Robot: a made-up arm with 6 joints. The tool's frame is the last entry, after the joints.
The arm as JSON. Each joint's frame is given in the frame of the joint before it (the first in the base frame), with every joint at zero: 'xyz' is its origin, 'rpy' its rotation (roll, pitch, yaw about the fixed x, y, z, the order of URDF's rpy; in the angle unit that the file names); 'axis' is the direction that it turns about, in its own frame. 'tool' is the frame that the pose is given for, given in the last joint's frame.
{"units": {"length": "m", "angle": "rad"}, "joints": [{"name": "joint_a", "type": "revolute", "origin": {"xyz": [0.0, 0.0, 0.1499], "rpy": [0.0, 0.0, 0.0]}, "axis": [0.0, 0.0, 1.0]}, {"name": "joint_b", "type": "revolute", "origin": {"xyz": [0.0, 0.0, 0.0], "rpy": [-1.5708, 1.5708, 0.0]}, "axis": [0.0, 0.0, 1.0]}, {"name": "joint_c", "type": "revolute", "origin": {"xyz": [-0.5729, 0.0, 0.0], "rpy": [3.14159, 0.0, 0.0]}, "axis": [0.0, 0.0, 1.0]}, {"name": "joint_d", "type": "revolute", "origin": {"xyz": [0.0, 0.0, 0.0], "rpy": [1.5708, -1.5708, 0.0]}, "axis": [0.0, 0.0, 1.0]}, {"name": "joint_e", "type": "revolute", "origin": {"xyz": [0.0, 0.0, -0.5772], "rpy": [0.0, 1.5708, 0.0]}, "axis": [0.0, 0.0, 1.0]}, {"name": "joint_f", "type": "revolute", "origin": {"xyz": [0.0, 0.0, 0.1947], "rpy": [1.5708, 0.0, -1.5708]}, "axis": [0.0, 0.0, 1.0]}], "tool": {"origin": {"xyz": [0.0, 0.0, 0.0], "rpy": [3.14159, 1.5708, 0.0]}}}
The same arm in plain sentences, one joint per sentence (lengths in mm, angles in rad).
The arm has six revolute joints in a row. What follows holds with every joint at zero, and every direction is one of the base frame's.
The first joint is mounted 149.9 mm along +z from the base frame's origin and rotates about +z.
The second joint is mounted at the same point as the first joint and rotates about +y.
The third joint is mounted 572.9 mm along +z from the second joint and rotates about -y.
The fourth joint is mounted at the same point as the third joint and rotates about -x.
The fifth joint is mounted 577.2 mm along +x from the fourth joint and rotates about -y.
The sixth joint is mounted 194.7 mm along -y from the fifth joint and rotates about -x.
The tool frame, which is the frame that the pose is given for, is mounted at the same point as the sixth joint; its axes are the base frame's turned by roll 0.0000, pitch 0.0000 and yaw 0.0000 rad (as in URDF: about the fixed x, then y, then z).

